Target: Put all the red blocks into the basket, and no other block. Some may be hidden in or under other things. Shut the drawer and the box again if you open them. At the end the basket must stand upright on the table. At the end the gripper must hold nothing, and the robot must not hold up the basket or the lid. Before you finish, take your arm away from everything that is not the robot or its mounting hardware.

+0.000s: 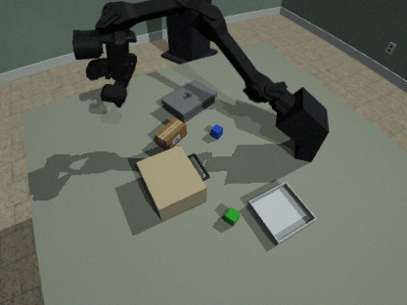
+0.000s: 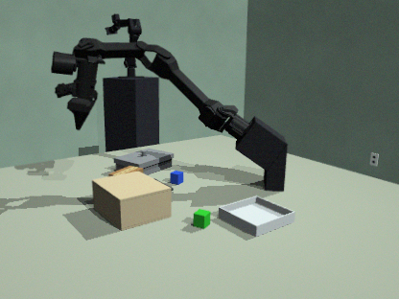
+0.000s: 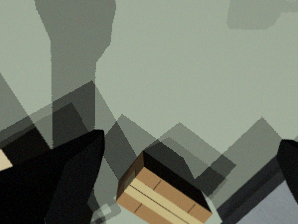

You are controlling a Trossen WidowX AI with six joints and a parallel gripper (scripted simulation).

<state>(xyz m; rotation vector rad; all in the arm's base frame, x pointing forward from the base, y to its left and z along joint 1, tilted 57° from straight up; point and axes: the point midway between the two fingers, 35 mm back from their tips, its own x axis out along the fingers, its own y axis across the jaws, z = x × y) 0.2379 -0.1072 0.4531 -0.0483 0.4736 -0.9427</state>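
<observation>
Right now the knobbed lid is 280 mm behind my hand, 30 mm to the left of it and 190 mm below it. From my hand the other things lie so: blue block: 210 mm behind, 220 mm to the left, 220 mm below; then brown box: 90 mm behind, 100 mm to the left, 210 mm below; then tan drawer cabinet: 80 mm ahead, 230 mm to the left, 200 mm below.
</observation>
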